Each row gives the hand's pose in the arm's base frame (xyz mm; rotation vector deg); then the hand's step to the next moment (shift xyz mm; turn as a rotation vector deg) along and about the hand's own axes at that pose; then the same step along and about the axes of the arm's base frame.
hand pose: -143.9 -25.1 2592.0 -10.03 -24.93 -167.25
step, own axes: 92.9 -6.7 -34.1 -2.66 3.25 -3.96
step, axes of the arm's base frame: -95.0 -19.2 -21.0 2.89 -3.80 -3.24
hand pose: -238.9 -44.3 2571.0 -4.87 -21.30 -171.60
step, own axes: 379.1 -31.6 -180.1 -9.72 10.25 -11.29
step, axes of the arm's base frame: -387.0 -57.3 -155.2 10.49 -11.54 -9.16
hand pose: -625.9 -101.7 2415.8 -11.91 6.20 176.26
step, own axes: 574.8 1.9 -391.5 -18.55 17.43 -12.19
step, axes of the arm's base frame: -517.0 -1.2 -465.2 18.90 -19.21 -8.37
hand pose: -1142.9 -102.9 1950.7 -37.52 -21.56 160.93
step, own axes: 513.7 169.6 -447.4 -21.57 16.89 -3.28
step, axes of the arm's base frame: -271.2 71.7 -643.5 17.54 -21.29 0.72
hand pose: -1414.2 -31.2 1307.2 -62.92 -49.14 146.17
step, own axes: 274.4 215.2 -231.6 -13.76 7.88 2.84
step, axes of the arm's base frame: -18.9 41.9 -416.1 7.58 -13.35 4.89
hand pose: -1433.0 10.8 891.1 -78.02 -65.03 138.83
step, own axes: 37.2 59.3 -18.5 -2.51 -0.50 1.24
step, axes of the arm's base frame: 6.4 -14.9 -70.6 0.37 -1.46 2.41
